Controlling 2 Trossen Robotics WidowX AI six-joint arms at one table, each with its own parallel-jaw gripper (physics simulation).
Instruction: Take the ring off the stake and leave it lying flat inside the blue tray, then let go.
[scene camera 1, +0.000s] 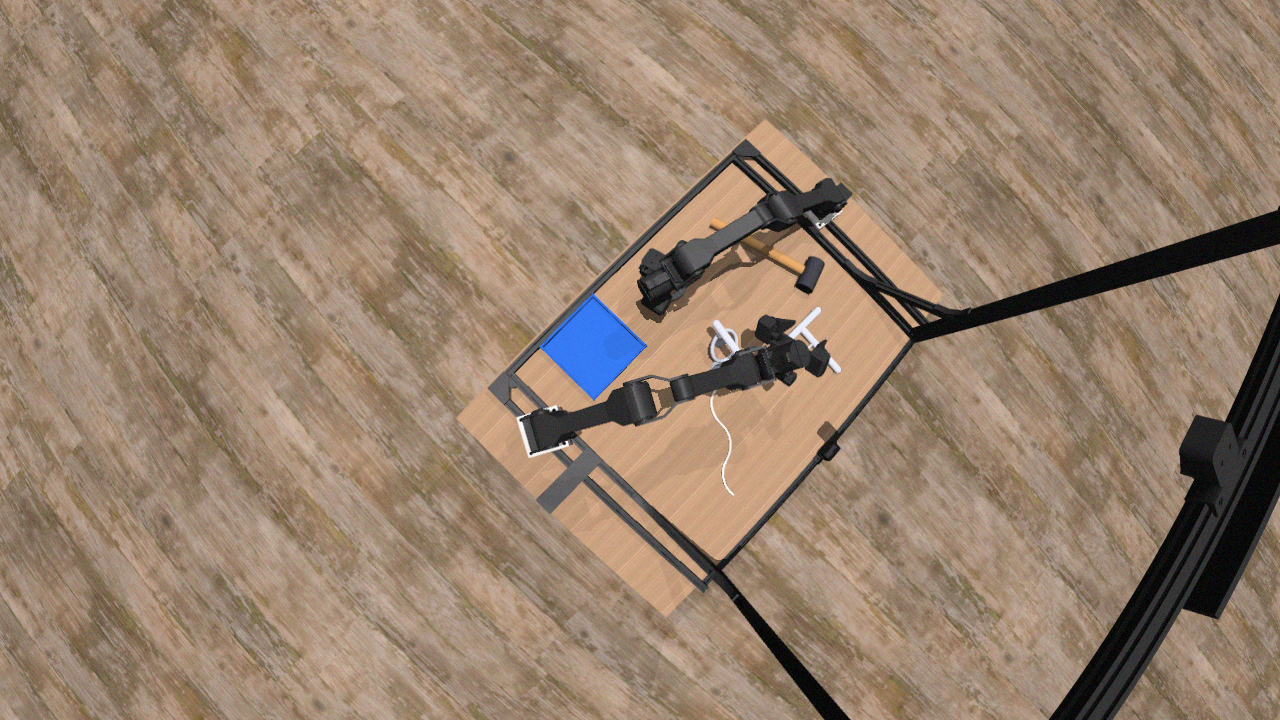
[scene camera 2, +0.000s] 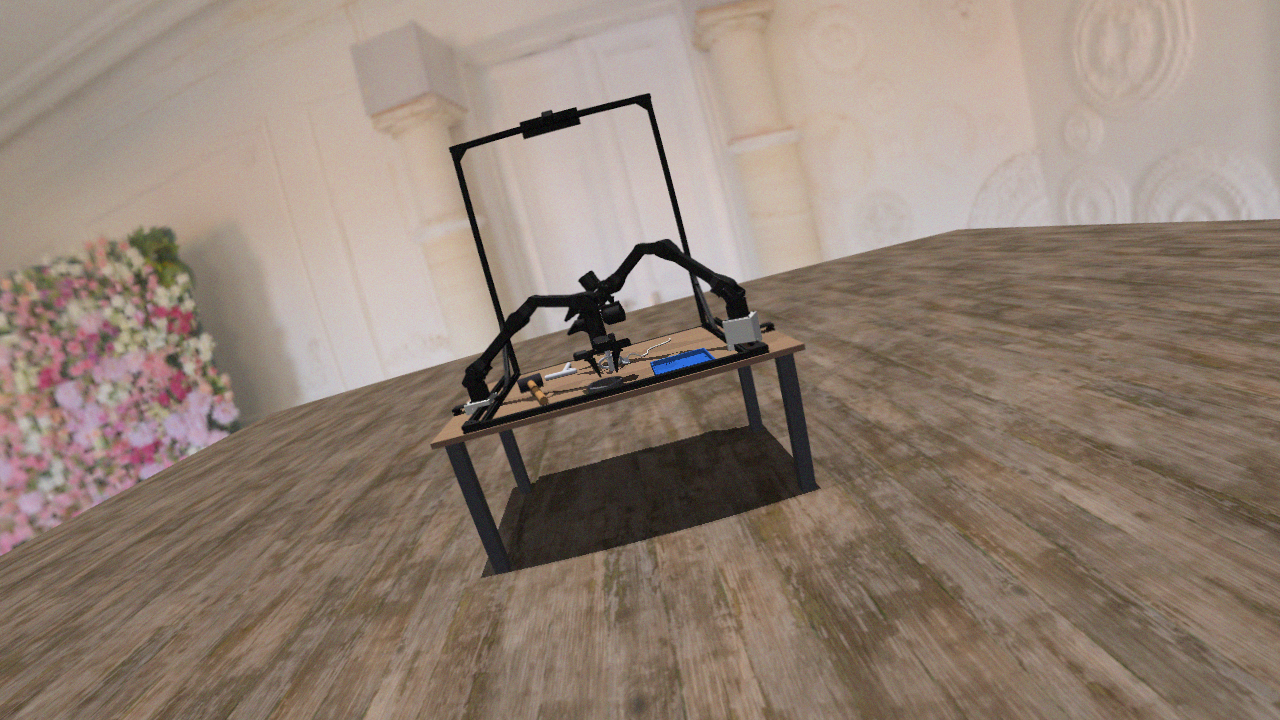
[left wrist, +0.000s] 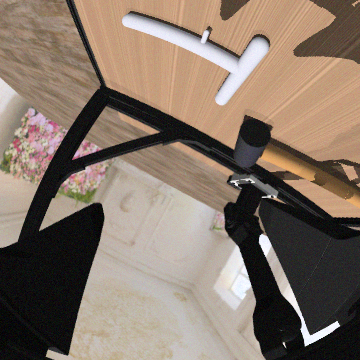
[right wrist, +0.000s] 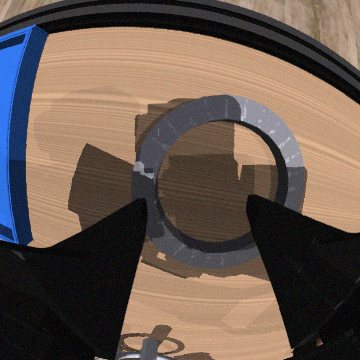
my right gripper: scene camera 1; scene camera 2; right wrist 197, 204; not seen in the left wrist view (out of frame)
same spot on blue tray: (right wrist: 29, 41) = (scene camera 2: 655, 373)
same spot on my right gripper: (scene camera 1: 650, 262) = (scene camera 2: 604, 339)
